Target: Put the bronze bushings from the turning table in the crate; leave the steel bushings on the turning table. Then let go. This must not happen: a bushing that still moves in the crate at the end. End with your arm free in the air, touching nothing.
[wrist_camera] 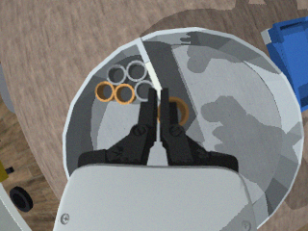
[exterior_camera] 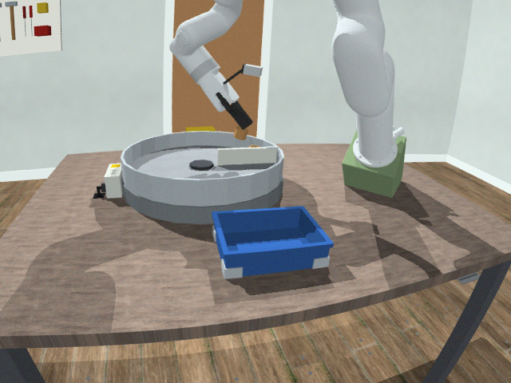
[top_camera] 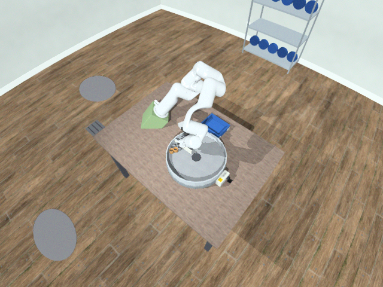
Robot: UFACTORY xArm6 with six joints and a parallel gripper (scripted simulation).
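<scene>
My hand is 340 mm to the right of the blue crate, 150 mm above it and 40 mm short of it. The rest, counted from my hand: turning table 120 mm below, 110 mm ahead.
</scene>
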